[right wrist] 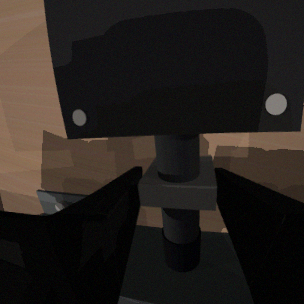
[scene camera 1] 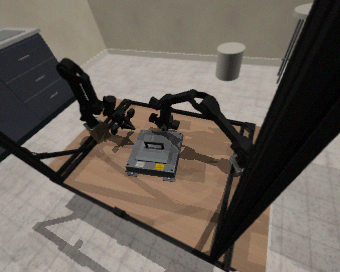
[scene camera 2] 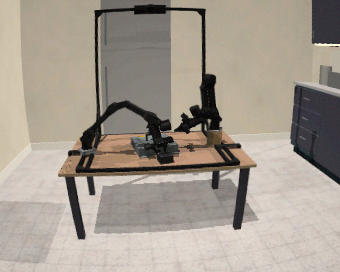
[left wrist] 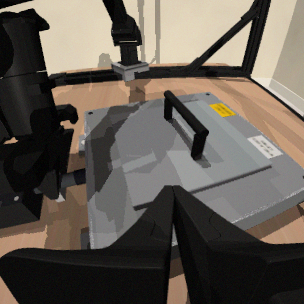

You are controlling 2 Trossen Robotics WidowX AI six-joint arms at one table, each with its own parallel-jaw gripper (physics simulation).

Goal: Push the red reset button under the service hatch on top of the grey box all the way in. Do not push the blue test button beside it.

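The grey box (scene camera 1: 173,160) (scene camera 2: 141,146) (left wrist: 105,212) lies on the table. Its service hatch (scene camera 1: 150,154) (left wrist: 225,150), with a black handle (scene camera 1: 154,146) (left wrist: 187,115), lies flat and closed on top. Neither the red reset button nor the blue test button shows. A black shaft (left wrist: 76,177) (right wrist: 180,227) with a grey collar (right wrist: 179,196) joins the box to a black block (scene camera 2: 165,158) (left wrist: 22,202) (right wrist: 165,65). My right gripper (scene camera 1: 164,128) (right wrist: 177,174) is shut on the collar, one finger at each side. My left gripper (scene camera 1: 133,128) (scene camera 2: 177,130) (left wrist: 171,192) is shut and empty, above the box's near side in the left wrist view.
A yellow label (scene camera 1: 159,166) (left wrist: 222,110) and a white label (scene camera 1: 140,164) (left wrist: 265,147) are on the box top. The black table frame (scene camera 1: 90,194) surrounds the work area. Small mounting feet (scene camera 1: 169,179) stick out from the box. The right arm reaches in beside the box.
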